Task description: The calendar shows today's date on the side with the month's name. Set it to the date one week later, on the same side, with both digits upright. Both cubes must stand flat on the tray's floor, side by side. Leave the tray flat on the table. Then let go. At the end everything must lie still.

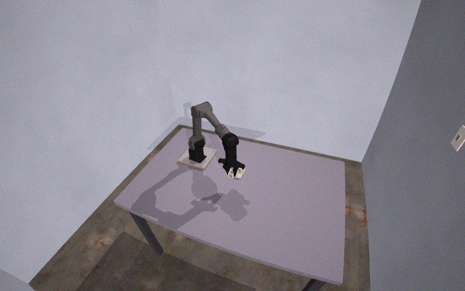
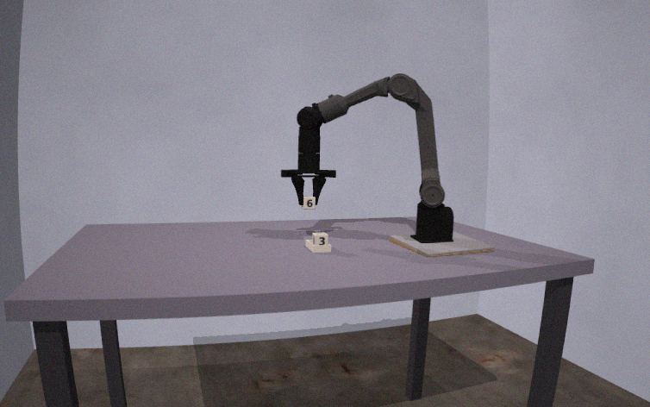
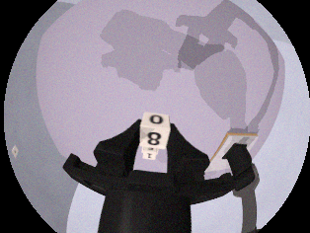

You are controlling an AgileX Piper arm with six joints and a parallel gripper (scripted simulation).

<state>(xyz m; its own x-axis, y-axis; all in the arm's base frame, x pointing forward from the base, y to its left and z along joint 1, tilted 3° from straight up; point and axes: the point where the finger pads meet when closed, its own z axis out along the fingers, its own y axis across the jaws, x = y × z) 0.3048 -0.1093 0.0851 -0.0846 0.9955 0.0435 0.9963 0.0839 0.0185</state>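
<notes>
Now: hand 1 cm past the tray, 11 cm to the right of it and 9 cm above it. From my hand the other things lie so: cream cube: right at my hand.
</notes>
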